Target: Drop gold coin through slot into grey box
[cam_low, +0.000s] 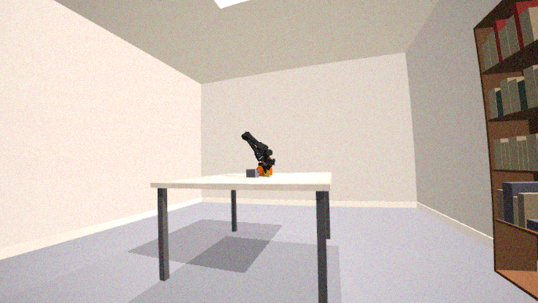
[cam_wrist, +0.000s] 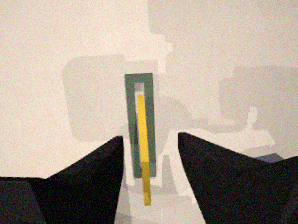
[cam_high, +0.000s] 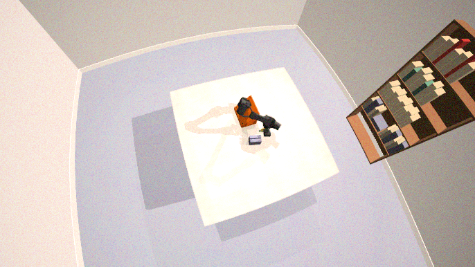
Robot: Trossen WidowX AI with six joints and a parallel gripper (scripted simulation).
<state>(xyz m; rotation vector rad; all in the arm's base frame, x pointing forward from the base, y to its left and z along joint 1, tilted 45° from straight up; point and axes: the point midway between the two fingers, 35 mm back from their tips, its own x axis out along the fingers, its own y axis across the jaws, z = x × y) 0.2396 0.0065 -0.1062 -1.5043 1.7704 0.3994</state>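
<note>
Right now the gold coin is 1 cm behind my gripper tip.
</note>
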